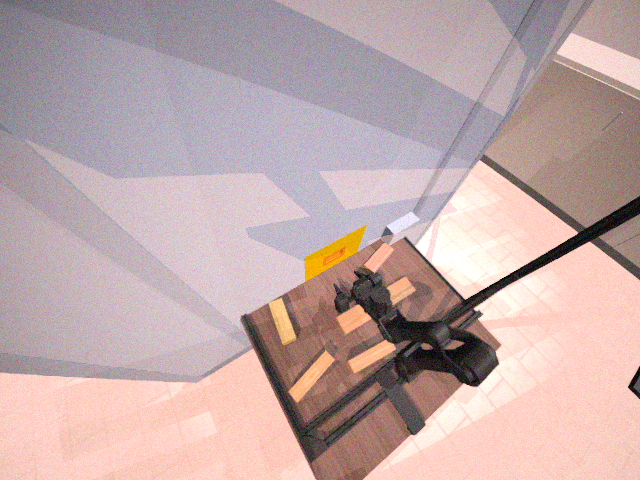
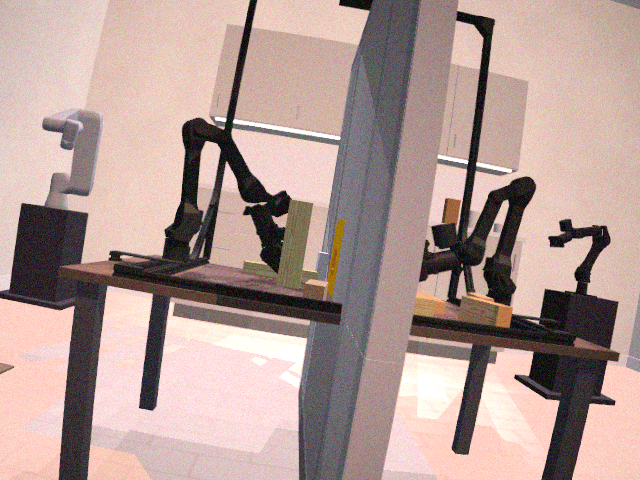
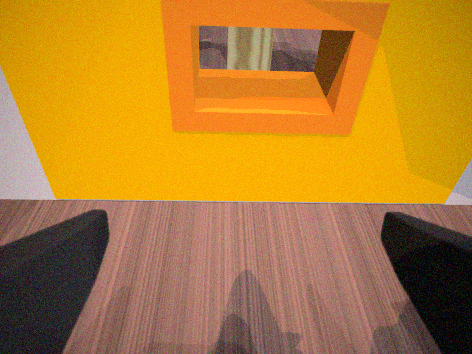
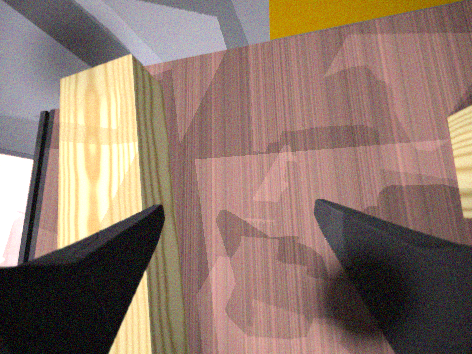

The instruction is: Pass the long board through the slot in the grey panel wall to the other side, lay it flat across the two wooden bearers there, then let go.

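Frame: origin at the left arm's base, x back, y right, z up, level; millimetres.
Seen in the pictures: left gripper, fingertip midpoint: [image 1: 344,277] [image 3: 248,224]; right gripper, fingertip midpoint: [image 4: 240,208]; left arm's base, link origin: [image 1: 403,367]; right arm's base, link origin: [image 2: 174,261].
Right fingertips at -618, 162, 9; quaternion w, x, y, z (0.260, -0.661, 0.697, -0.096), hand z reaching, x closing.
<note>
Pixels of each thing's top centre, then the offset from my right fingertips to it, as dx, dy, dz. "*": a spot on its surface instead.
- slot's orange frame, top centre: [image 3: 260,89] [image 1: 329,253] +161, -151, +39
- Greenish wood, surface spot: [image 3: 250,48] * +54, -150, +24
- yellow board, top centre: [image 1: 281,319] +280, -425, +22
- white block, surface spot: [image 1: 403,223] * +214, +178, +71
- small block, top centre: [image 2: 317,282] +87, -396, +16
The slot's orange frame [image 1: 334,249] [image 3: 260,124] sits on a yellow plate [image 1: 313,264] [image 2: 337,246] [image 3: 115,165] in the grey panel wall [image 1: 180,124] [image 2: 382,232]. At the right arm's side, one board [image 2: 257,267] [image 4: 100,165] lies flat and another [image 2: 295,242] stands upright; which is the long board is unclear. My right gripper [image 4: 240,208] is open and empty above the table, beside the flat board. My left gripper [image 1: 347,279] [image 3: 248,224] is open and empty, facing the slot. Greenish wood [image 3: 250,48] shows through the slot. The two bearers cannot be singled out.
At the left arm's side, a yellow board [image 1: 282,322], two orange boards [image 1: 311,376] [image 1: 371,356] and more wooden pieces [image 1: 353,318] [image 1: 378,257] lie around the gripper. A white block [image 1: 403,223] is by the wall. A small block [image 2: 315,289] lies near the wall.
</note>
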